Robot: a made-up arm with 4 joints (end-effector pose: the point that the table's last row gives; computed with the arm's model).
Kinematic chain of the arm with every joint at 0, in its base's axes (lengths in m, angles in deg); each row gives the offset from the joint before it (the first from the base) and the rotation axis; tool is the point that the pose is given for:
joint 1: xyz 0 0 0.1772 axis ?
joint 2: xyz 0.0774 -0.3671 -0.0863 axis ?
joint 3: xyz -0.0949 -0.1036 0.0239 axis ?
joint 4: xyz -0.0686 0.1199 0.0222 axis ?
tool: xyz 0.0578 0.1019 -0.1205
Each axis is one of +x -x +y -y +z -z.
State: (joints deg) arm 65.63 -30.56 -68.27 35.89
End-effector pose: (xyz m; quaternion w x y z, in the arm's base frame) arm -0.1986 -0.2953 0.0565 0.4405 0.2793 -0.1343 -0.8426
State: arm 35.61 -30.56 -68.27 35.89
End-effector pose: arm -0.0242 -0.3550 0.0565 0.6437 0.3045 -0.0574 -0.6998
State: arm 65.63 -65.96 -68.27 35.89
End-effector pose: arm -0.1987 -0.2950 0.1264 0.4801 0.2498 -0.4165 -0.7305
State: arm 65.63 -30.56 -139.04 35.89
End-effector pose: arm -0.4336 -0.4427 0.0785 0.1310 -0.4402 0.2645 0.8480
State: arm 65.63 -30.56 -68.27 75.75
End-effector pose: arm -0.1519 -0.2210 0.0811 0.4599 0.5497 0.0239 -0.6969
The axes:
joint 1: -z
joint 2: +y
joint 3: +z
joint 4: +y

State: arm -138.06 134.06 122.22 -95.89
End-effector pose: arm 0.0898 0.6595 0.2307 0.5086 0.1365 0.7976 0.2940
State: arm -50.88 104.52 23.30 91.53
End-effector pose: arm 0.3659 -0.0928 0.4393 0.2097 0.3960 -0.8856 -0.1224
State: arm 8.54 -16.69 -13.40 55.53
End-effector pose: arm -0.1027 -0.2107 -0.0262 0.9270 0.0932 0.3242 -0.1637
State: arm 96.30 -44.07 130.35 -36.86
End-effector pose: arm -0.5591 0.1871 -0.1264 0.8878 -0.2410 -0.1393 0.3664
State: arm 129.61 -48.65 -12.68 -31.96
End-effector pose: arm -0.2637 0.0955 0.0717 0.2238 -0.5749 -0.2882 -0.7324
